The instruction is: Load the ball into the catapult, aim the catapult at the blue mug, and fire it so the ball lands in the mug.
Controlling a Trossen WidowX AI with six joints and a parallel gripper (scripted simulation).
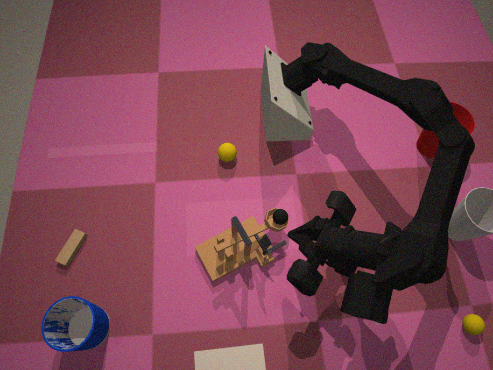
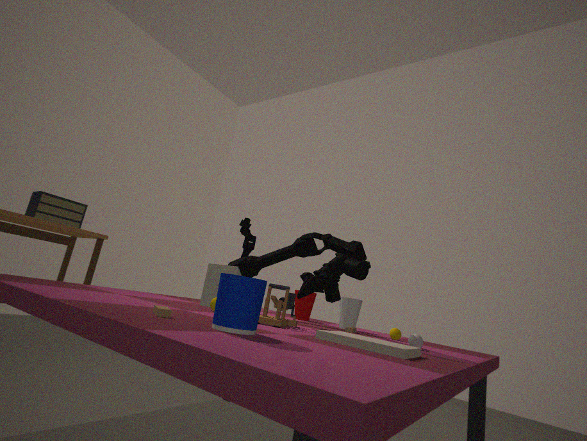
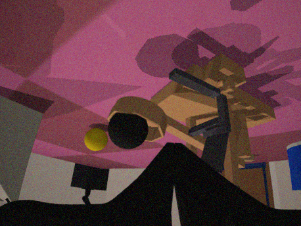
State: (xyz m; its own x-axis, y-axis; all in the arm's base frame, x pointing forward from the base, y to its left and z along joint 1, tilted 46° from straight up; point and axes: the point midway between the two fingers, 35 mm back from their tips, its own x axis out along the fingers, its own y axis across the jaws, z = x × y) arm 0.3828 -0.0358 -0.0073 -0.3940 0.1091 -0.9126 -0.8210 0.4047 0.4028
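My gripper tip is now 50 mm past the black ball, 10 mm to the left of it and 20 mm above it. The rest, counted from my gripper tip: white slab (290 mm ahead, 130 mm to the right, 70 mm below); wooden catapult (10 mm behind, 70 mm to the right, 30 mm below); yellow ball (220 mm behind, 110 mm to the right, 60 mm below).
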